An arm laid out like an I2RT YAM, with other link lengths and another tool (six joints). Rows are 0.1 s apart.
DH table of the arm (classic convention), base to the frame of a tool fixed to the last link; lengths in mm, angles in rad. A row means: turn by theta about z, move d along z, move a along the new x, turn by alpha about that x. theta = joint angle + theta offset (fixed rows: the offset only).
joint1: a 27.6; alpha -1.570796; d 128.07; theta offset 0
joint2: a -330; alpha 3.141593; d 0; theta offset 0
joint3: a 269.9; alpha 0; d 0; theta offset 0.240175
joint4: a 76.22; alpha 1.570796; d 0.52; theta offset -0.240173
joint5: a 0; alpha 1.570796; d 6.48; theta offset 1.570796
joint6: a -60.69; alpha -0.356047; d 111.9; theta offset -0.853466
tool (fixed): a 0; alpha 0; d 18.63; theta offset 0
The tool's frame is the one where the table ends.
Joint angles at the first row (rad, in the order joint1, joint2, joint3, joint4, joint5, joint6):
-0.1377, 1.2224, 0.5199, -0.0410, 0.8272, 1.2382
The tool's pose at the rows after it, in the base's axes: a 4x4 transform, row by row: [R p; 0 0 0 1], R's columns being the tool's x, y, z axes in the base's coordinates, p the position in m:
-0.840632, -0.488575, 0.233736, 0.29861; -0.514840, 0.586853, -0.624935, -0.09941; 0.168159, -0.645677, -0.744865, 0.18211; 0, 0, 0, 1
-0.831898, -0.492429, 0.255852, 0.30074; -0.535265, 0.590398, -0.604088, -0.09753; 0.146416, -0.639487, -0.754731, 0.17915; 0, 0, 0, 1
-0.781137, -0.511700, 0.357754, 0.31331; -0.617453, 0.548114, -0.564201, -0.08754; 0.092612, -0.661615, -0.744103, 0.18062; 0, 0, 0, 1
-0.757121, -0.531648, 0.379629, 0.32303; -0.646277, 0.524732, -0.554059, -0.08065; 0.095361, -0.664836, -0.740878, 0.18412; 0, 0, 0, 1
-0.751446, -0.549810, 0.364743, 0.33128; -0.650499, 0.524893, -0.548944, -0.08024; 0.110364, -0.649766, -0.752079, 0.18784; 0, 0, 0, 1
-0.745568, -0.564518, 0.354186, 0.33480; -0.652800, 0.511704, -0.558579, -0.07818; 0.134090, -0.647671, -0.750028, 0.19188; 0, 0, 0, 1
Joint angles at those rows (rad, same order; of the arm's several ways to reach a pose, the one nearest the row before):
-0.1494, 1.2037, 0.5028, -0.0542, 0.8089, 1.2592
-0.1583, 1.2082, 0.4907, -0.0249, 0.7718, 1.2546
-0.1642, 1.2176, 0.4556, 0.1200, 0.6767, 1.1864
-0.1444, 1.2382, 0.4766, 0.1331, 0.6650, 1.1673
-0.1401, 1.2635, 0.5246, 0.0861, 0.6638, 1.1677
-0.1259, 1.2696, 0.5526, 0.0552, 0.6815, 1.1564

